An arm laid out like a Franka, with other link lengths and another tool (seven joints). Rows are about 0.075 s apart.
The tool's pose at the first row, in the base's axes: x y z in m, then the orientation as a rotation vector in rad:
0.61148, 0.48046, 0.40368, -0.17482, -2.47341, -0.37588
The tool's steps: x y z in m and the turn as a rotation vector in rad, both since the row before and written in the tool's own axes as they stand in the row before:
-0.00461, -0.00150, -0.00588, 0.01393, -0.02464, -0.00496
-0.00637, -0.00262, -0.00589, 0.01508, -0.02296, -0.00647
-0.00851, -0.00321, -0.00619, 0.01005, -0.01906, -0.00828
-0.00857, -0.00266, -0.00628, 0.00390, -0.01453, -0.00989
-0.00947, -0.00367, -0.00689, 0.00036, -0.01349, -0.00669
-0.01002, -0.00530, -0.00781, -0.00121, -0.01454, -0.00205
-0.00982, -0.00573, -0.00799, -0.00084, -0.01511, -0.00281
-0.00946, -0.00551, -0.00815, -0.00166, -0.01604, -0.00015
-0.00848, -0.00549, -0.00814, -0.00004, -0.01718, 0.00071
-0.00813, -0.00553, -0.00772, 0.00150, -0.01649, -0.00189
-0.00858, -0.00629, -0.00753, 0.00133, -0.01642, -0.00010
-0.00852, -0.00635, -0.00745, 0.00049, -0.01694, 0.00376
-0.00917, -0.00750, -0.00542, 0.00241, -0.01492, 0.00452
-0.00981, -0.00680, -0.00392, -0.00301, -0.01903, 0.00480
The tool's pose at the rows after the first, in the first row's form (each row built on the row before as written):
0.61816, 0.47706, 0.40506, -0.16853, -2.50053, -0.36055
0.62603, 0.47258, 0.40539, -0.15942, -2.52631, -0.34416
0.63575, 0.46745, 0.40487, -0.14905, -2.54777, -0.33468
0.64571, 0.46290, 0.40474, -0.13793, -2.56414, -0.33358
0.65661, 0.45726, 0.40459, -0.13193, -2.57851, -0.33580
0.66819, 0.44982, 0.40473, -0.13264, -2.59301, -0.33836
0.67960, 0.44190, 0.40520, -0.13235, -2.60824, -0.34072
0.69079, 0.43415, 0.40621, -0.13599, -2.62387, -0.34324
0.70107, 0.42641, 0.40786, -0.14048, -2.64071, -0.34334
0.71078, 0.41871, 0.40950, -0.14092, -2.65748, -0.34224
0.72066, 0.41031, 0.41079, -0.14377, -2.67388, -0.34075
0.73040, 0.40185, 0.41221, -0.15217, -2.69006, -0.33915
0.73966, 0.39271, 0.41151, -0.16066, -2.70434, -0.33466
0.74899, 0.38453, 0.40954, -0.17202, -2.72192, -0.33745

